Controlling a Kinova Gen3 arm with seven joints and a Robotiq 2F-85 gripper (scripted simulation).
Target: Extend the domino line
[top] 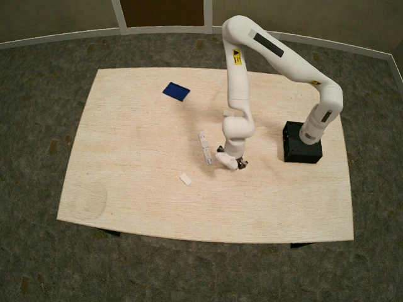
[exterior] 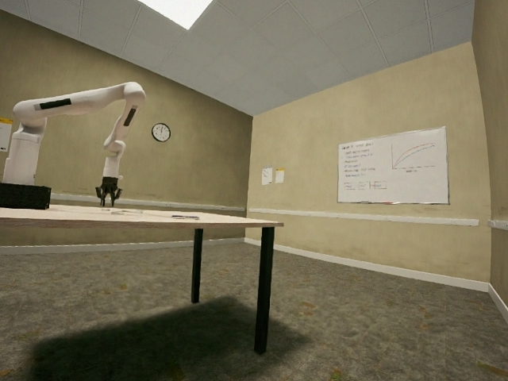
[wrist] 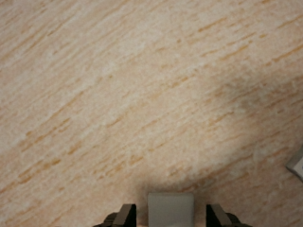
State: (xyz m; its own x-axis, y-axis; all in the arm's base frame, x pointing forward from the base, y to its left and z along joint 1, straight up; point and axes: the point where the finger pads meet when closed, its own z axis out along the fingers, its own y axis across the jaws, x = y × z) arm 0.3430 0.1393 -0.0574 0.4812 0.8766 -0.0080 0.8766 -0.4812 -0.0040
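Now: hand 30 mm above the white domino, 10 mm to the left of it and 10 mm past it.
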